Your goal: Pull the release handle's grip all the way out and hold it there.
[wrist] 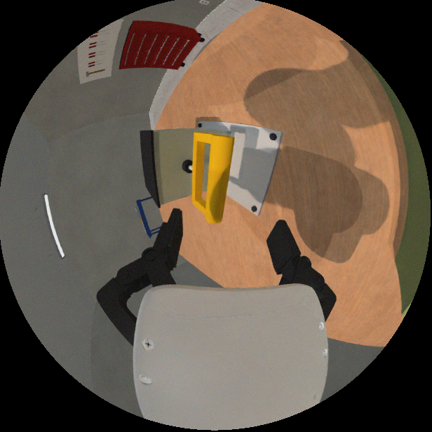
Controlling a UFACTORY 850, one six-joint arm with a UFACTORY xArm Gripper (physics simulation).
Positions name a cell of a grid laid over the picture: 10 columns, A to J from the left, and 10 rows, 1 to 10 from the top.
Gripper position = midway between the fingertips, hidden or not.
I see my gripper (F6), a yellow release handle grip (F4) and a light grey base plate (F4).
